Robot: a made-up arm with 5 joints.
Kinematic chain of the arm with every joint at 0, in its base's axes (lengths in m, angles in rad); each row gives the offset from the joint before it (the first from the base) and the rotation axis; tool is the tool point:
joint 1: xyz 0 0 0.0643 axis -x
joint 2: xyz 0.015 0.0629 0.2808 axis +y
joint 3: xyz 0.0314 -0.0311 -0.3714 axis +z
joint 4: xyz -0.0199 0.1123 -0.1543 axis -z
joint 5: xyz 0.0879 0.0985 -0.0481 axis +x
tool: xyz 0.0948 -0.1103 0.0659
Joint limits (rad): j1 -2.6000..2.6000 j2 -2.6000..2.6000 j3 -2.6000..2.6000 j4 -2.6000..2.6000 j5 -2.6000..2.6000
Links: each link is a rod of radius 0.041 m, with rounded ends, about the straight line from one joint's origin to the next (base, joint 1, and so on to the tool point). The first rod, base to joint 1, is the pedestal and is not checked.
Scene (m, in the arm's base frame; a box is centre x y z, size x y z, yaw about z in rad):
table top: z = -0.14
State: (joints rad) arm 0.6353 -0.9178 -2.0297 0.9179 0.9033
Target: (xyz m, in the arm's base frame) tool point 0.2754 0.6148 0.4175
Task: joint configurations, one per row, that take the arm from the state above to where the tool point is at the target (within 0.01 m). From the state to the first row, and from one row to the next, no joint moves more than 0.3 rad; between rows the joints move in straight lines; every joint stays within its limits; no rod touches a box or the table.
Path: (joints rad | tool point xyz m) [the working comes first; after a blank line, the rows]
Joints at the target: 1.1579 -2.5877 -1.7093 0.7399 -0.0960
Straight joint move there: clear.

1: 0.7224 -1.1961 -1.9763 0.8882 0.7367 | 0.5576 0.0023 0.0937
2: 0.8095 -1.4744 -1.9229 0.8586 0.5702 | 0.5865 0.1188 0.2115
3: 0.8966 -1.7528 -1.8695 0.8289 0.4036 | 0.5683 0.2513 0.3093
4: 0.9837 -2.0311 -1.8161 0.7992 0.2371 | 0.5060 0.3872 0.3784
5: 1.0708 -2.3094 -1.7627 0.7696 0.0705 | 0.4056 0.5129 0.4145
6: 1.1579 -2.5877 -1.7093 0.7399 -0.0960 | 0.2754 0.6148 0.4175

